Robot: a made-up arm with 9 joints. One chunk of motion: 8 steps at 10 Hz.
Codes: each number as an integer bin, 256 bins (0 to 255) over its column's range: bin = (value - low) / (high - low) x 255, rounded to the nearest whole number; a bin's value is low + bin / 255 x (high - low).
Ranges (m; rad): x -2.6..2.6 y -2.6..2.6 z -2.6..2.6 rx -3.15..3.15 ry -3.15..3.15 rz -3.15..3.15
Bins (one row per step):
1: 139 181 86 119 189 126
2: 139 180 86 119 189 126
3: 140 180 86 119 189 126
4: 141 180 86 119 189 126
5: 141 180 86 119 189 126
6: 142 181 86 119 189 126
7: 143 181 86 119 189 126
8: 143 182 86 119 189 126
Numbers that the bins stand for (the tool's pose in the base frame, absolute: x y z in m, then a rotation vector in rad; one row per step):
1: 0.2345 1.0910 -0.8463 -0.2100 1.5194 -0.0371
2: 0.2345 1.0706 -0.8463 -0.2100 1.5194 -0.0371
3: 0.2549 1.0706 -0.8463 -0.2100 1.5194 -0.0371
4: 0.2753 1.0706 -0.8463 -0.2100 1.5194 -0.0371
5: 0.2753 1.0706 -0.8463 -0.2100 1.5194 -0.0371
6: 0.2957 1.0910 -0.8463 -0.2100 1.5194 -0.0371
7: 0.3161 1.0910 -0.8463 -0.2100 1.5194 -0.0371
8: 0.3161 1.1114 -0.8463 -0.2100 1.5194 -0.0371

